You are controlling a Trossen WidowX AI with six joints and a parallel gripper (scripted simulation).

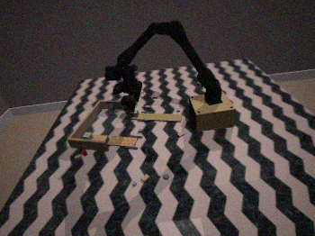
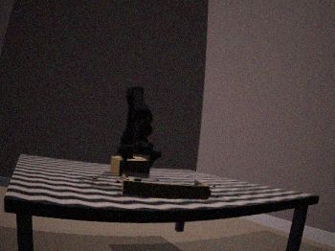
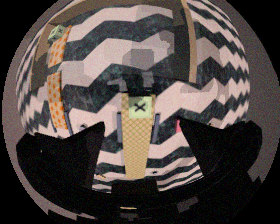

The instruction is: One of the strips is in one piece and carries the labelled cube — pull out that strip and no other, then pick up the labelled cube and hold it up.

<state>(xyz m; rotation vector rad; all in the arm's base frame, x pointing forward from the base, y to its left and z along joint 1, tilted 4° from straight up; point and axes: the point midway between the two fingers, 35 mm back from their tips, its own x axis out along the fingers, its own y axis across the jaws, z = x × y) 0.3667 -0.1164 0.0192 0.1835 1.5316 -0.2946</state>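
Right now the pink block is 6 cm to the right of my gripper tip, 6 cm below it and 6 cm behind it. The rest, counted from my gripper tip: red piece: 25 cm ahead, 21 cm to the left, 5 cm below.
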